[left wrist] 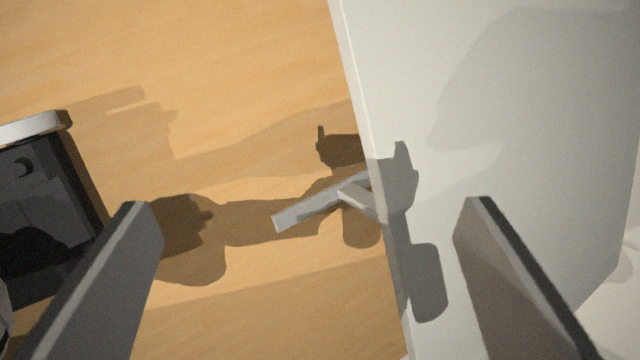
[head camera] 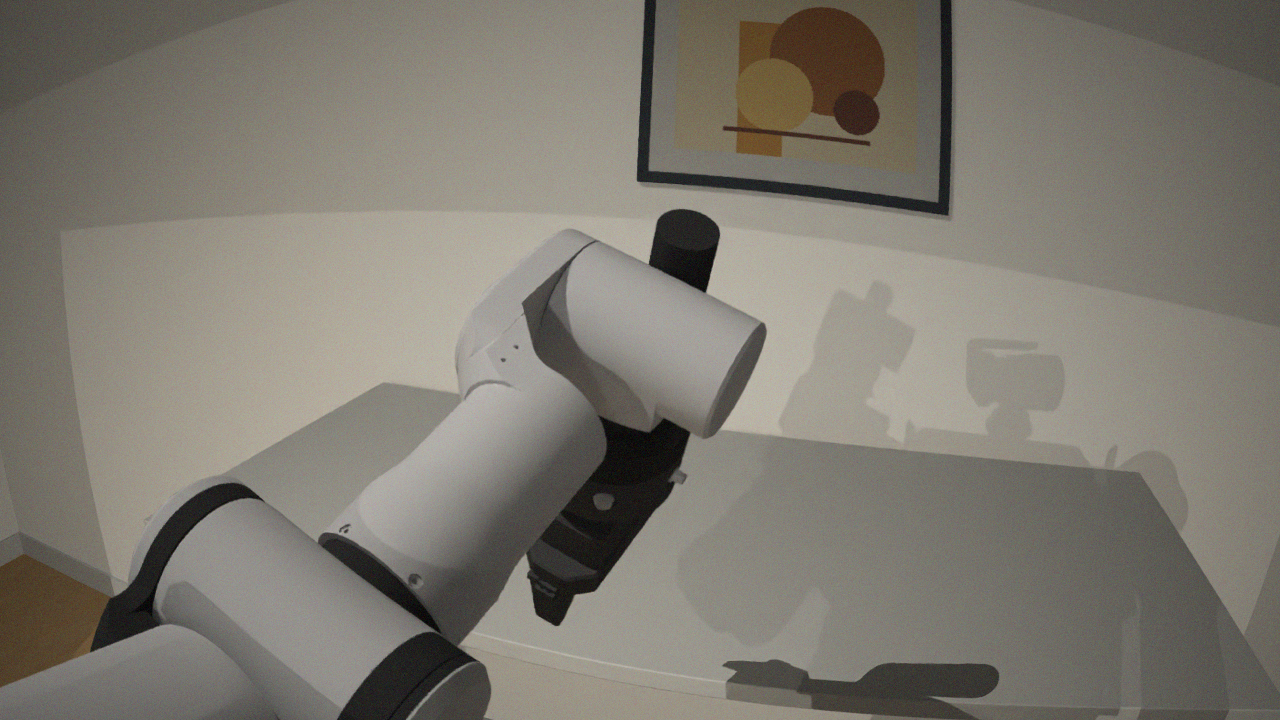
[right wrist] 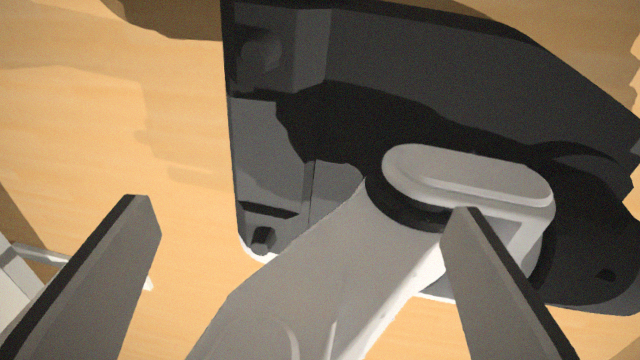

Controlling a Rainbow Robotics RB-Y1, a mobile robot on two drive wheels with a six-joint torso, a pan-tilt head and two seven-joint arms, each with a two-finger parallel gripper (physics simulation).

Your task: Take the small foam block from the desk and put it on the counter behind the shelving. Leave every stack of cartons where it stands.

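Places are measured from the robot's base along level axes (x left, y back, z up), in centimetres.
Pixels of known places: left gripper, fingertip midpoint: [left wrist: 307,220] [head camera: 587,567]; right gripper, fingertip midpoint: [right wrist: 303,221].
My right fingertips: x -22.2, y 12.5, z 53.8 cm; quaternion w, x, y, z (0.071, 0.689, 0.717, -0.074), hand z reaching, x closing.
Observation:
Behind a point stands the place of what it marks.
A grey desk [head camera: 948,555] {x -6.3, y -94.9, z 95.1 cm} [left wrist: 540,100] {x 14.7, y -89.9, z 95.1 cm} stands against the wall. The small foam block does not show in any view; my left arm covers part of the desk in the head view. The counter, shelving and carton stacks do not show either. My left gripper [head camera: 548,610] [left wrist: 307,220] {x 24.4, y -41.6, z 115.7 cm} is open and empty, above the front edge of the desk; in the left wrist view the edge runs between its fingers. My right gripper [right wrist: 303,221] {x -22.2, y 12.5, z 53.8 cm} is open and empty, over the robot's own base and the wooden floor.
A framed picture [head camera: 794,185] {x 27.2, y -135.3, z 138.4 cm} hangs on the wall [head camera: 358,152] {x 114.2, y -130.9, z 141.9 cm} behind the desk. A metal desk leg [left wrist: 315,200] shows below the desk edge. The robot's dark base [left wrist: 40,185] {x 11.0, y -0.8, z 19.1 cm} [right wrist: 425,65] {x -17.4, y 20.7, z 16.9 cm} stands on the wooden floor [left wrist: 200,60] {x 31.2, y -56.3, z 0.1 cm} [right wrist: 90,110] {x 10.6, y -54.8, z 0.1 cm}.

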